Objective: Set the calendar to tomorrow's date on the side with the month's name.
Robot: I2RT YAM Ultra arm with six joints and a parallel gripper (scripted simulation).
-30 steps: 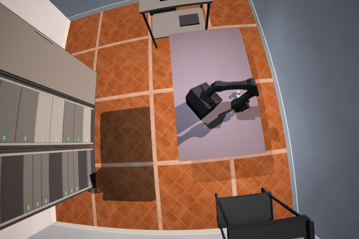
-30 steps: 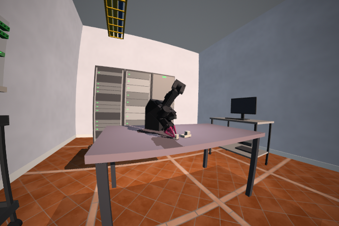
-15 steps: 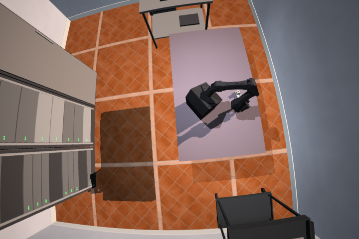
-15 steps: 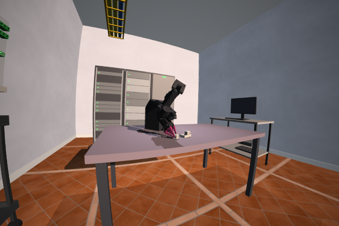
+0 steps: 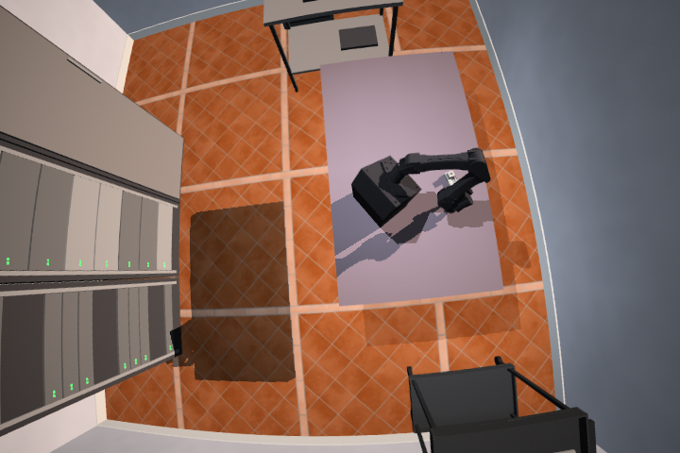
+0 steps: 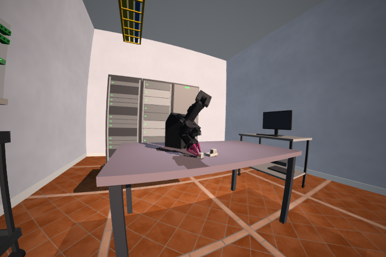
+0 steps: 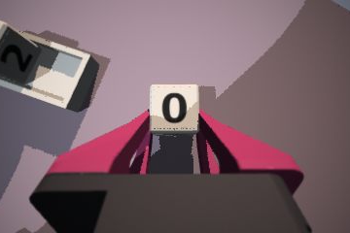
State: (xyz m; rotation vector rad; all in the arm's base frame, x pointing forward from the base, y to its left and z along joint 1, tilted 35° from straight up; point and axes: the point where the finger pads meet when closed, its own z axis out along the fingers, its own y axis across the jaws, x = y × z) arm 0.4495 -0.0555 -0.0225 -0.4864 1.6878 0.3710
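Right now my hand is 1 cm to the right of the cream digit cube and 1 cm short of it. Also, from my hand: cream tray 11 cm to the left, 3 cm behind, 1 cm below.
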